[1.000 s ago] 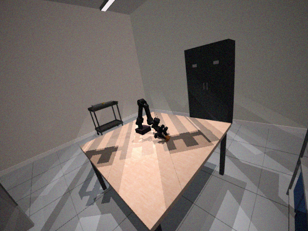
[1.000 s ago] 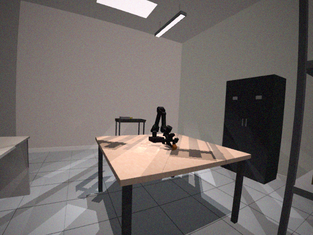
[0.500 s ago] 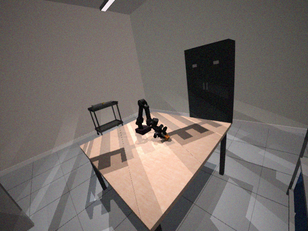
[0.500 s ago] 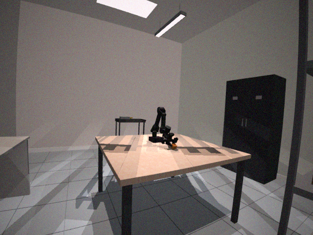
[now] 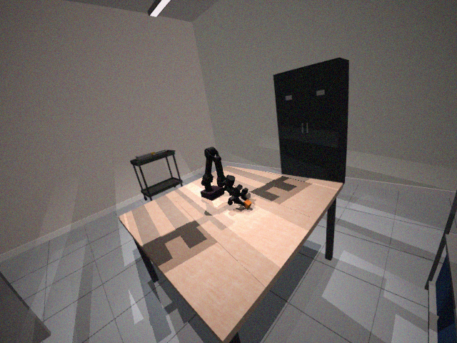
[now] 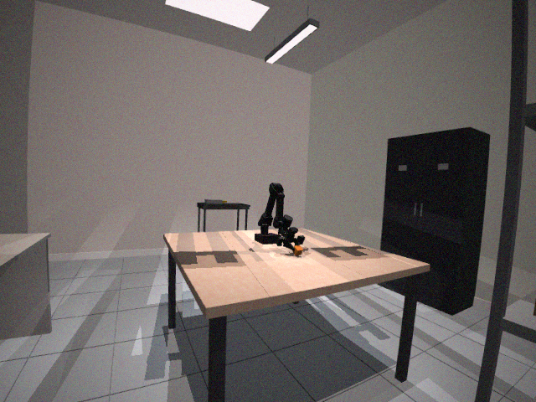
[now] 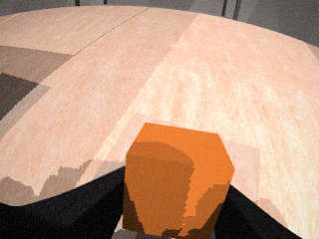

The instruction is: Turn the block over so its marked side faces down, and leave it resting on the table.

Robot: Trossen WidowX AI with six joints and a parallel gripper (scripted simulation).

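Now: gripper tip 10 mm above the block.
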